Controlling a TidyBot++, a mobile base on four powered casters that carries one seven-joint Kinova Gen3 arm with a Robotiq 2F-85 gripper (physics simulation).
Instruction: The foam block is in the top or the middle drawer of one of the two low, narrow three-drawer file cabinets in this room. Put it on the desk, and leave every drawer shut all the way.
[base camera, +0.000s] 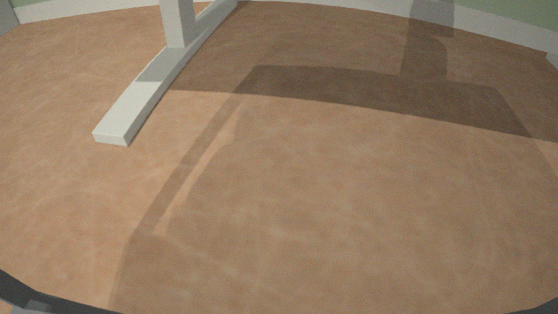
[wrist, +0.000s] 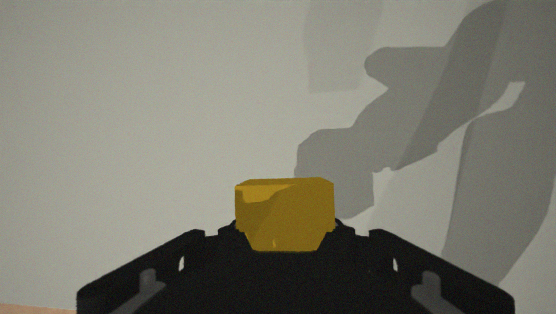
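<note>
The yellow foam block (wrist: 284, 215) is between the fingertips of my gripper (wrist: 286, 224), which is shut on it, in the lower middle of the wrist view. Behind the block, the pale grey desk top (wrist: 150, 120) fills most of the wrist view, with the arm's shadow on its right side. The gap between block and desk top is hard to tell. In the base camera view a white desk leg with a long foot (base camera: 129, 107) stands on the floor at the upper left. The file cabinets and their drawers cannot be made out in these views.
The brown floor (base camera: 310, 200) spreads ahead of the base, with broad shadows across it. A pale skirting board (base camera: 350, 11) and green wall (base camera: 530, 15) run along the back. A grey surface (base camera: 6, 20) shows at the far upper left. A sliver of floor shows at the wrist view's lower left.
</note>
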